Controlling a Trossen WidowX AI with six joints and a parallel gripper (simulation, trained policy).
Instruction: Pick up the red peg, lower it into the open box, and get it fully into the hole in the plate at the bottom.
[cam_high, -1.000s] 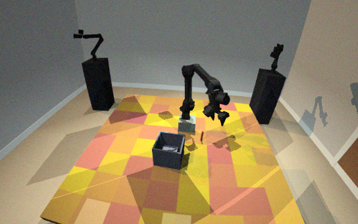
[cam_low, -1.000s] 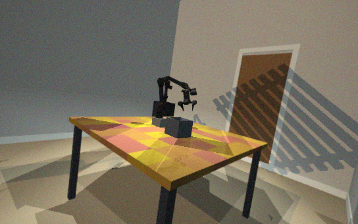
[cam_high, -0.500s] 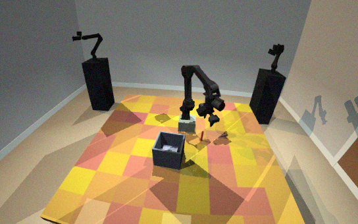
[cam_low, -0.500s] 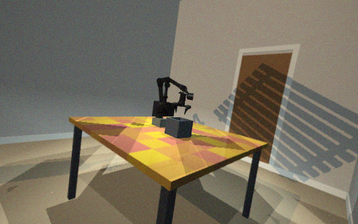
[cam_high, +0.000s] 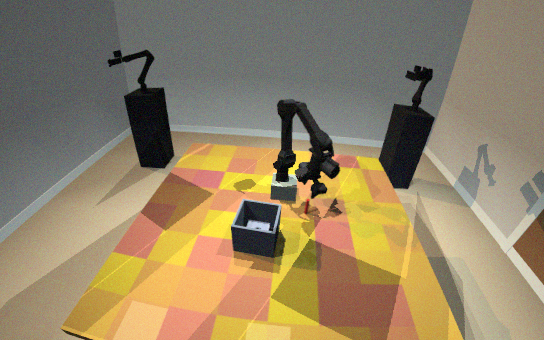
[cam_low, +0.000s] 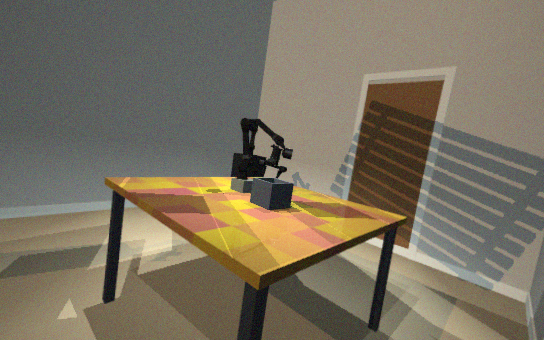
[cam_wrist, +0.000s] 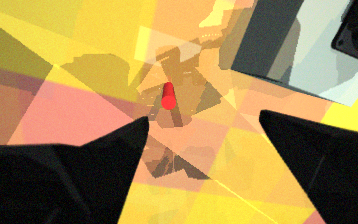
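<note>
My gripper tip is now 7 cm above the red peg and 3 cm short of it. From my gripper tip the other things lie so: grey plate (21 cm to the right, 20 cm ahead, 6 cm below).
</note>
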